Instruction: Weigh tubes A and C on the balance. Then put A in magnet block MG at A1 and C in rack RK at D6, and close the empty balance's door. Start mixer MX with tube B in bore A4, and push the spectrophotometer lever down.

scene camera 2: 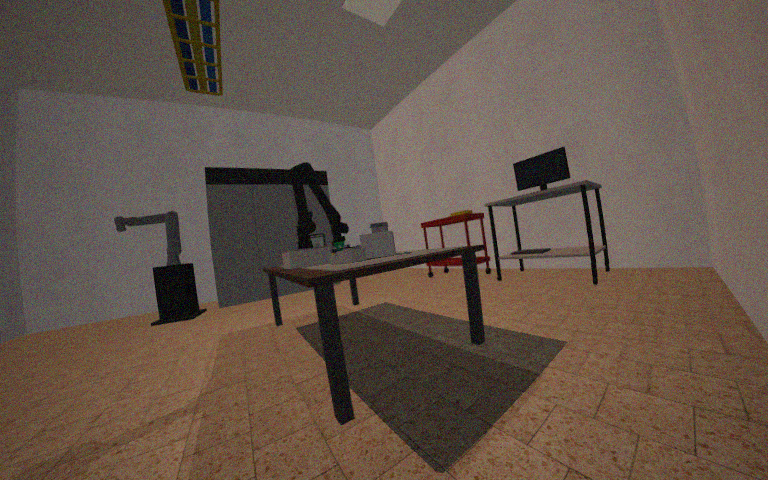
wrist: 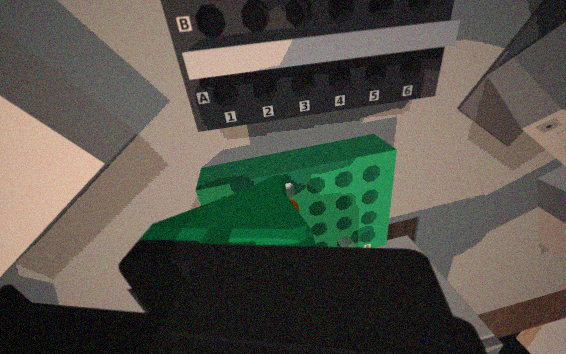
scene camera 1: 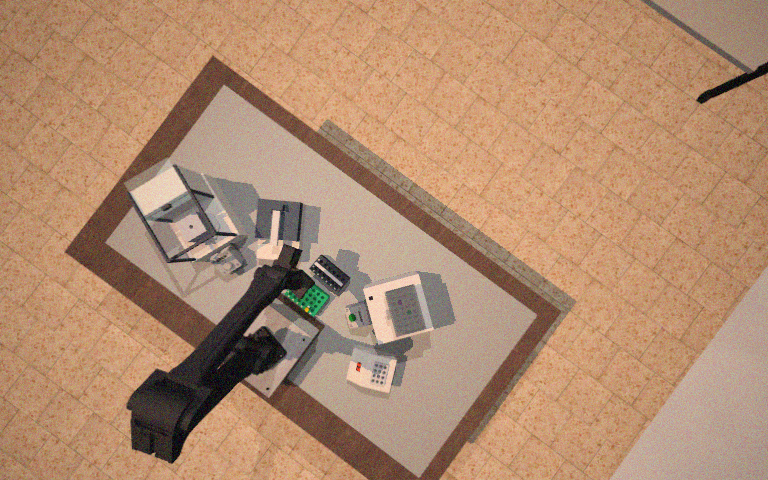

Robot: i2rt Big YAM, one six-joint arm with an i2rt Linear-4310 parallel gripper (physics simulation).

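Frame: origin at the arm's base, x up, y right, z ahead, level; metres.
Where they show: gripper, between the fingertips: [wrist: 279, 185] [scene camera 1: 309, 283]; arm's base, origin of its link: [scene camera 2: 305, 249] [scene camera 1: 265, 347].
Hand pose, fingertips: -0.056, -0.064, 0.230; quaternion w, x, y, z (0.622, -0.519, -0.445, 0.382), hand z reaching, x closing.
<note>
Each offset is from my fingertips to the top centre of the thing, as dx, dy, dz. "spot": to the spot under its first point.
My gripper [scene camera 1: 304, 281] [wrist: 279, 185] is shut over the green rack {-0.015, +0.023, -0.040} [scene camera 1: 321, 296] [wrist: 382, 165]; its green fingers meet with nothing seen gripped. An orange-capped tube {+0.010, +0.007, -0.015} [wrist: 294, 204] shows in part beside and behind the fingers in the wrist view; its letter is not readable. A yellow cap {+0.010, +0.059, -0.065} [scene camera 1: 307, 309] shows at the rack's near edge. The black magnet block {+0.003, +0.019, +0.069} [scene camera 1: 329, 274] [wrist: 320, 112], with rows A and B, lies beyond the rack. The glass-sided balance {spot: +0.163, -0.473, -0.116} [scene camera 1: 160, 195] stands at the left end; its pan looks empty. The door's exact position is unclear.
A white device with a grey lid {spot: +0.090, +0.228, +0.088} [scene camera 1: 372, 322] and a small green-button unit {+0.030, +0.182, +0.036} [scene camera 1: 353, 315] stand right of the rack. A white block with a red switch {+0.025, +0.355, -0.037} [scene camera 1: 358, 366] and round bores is nearer. A dark device with a white bar {+0.057, -0.203, +0.042} [scene camera 1: 275, 226] stands beside the balance.
</note>
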